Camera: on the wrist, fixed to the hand. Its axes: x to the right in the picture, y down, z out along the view.
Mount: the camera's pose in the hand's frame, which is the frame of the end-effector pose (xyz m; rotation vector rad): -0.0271 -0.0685 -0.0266 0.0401 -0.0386 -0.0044
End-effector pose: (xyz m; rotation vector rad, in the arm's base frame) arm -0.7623 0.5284 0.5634 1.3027 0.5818 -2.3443
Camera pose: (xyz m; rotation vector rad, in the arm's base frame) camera -0.7664 0.6035 0.5852 1.2717 0.5288 -2.3907
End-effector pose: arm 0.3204 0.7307 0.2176 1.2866 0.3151 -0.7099
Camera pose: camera 0.2608 0.7567 0.1740 1.3089 0.2736 -0.7471
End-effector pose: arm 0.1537 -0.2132 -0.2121 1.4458 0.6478 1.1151
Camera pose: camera 0.1327 -0.2112 -0.2875 1.4959 0.6491 1.0736
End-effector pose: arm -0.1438 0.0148 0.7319 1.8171 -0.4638 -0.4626
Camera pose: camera -0.1470 0.0693 0.6758 1.8508 -0.4988 -0.4953
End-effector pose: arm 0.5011 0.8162 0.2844 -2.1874 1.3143 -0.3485
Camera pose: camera 0.5248 0.8560 0.3475 -2.1535 1.2712 -0.3299
